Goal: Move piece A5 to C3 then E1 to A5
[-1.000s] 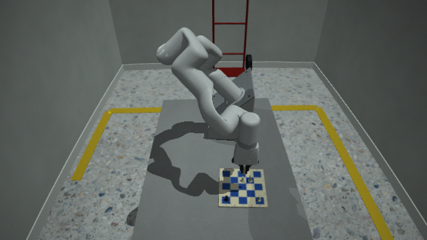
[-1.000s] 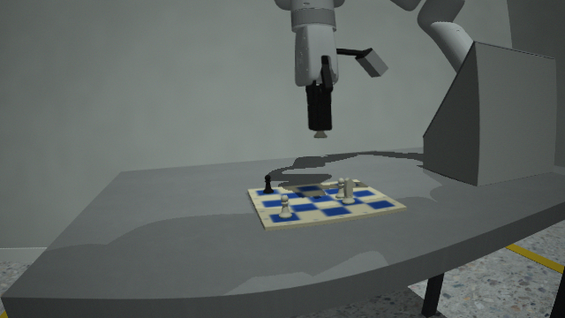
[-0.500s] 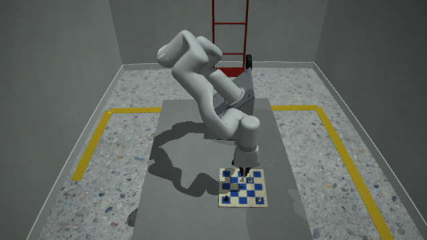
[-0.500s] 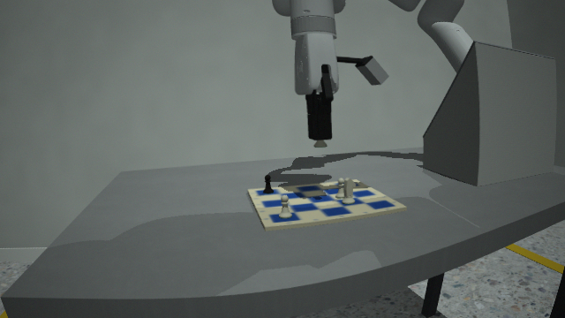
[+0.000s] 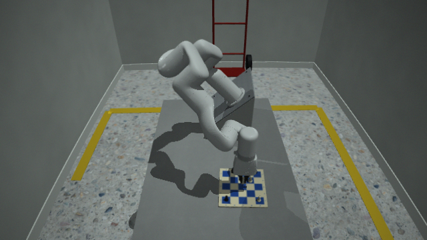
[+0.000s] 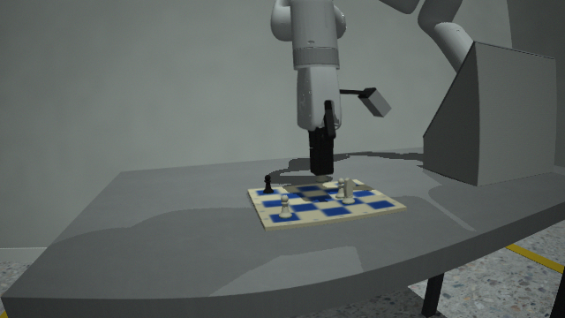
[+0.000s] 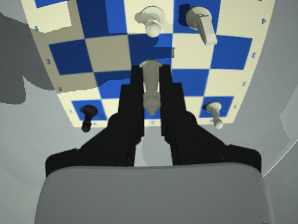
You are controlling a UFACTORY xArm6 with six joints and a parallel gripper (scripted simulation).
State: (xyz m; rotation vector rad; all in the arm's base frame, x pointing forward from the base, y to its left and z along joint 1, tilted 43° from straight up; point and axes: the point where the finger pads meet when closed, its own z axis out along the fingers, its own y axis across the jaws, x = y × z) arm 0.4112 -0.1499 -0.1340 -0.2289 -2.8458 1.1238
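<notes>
Now: the chessboard 7 cm below my hand. Also, from my hand: tall pale piece 5 cm below, 4 cm to the left, 3 cm behind; black pawn 8 cm to the right, 7 cm ahead, 5 cm below.
</notes>
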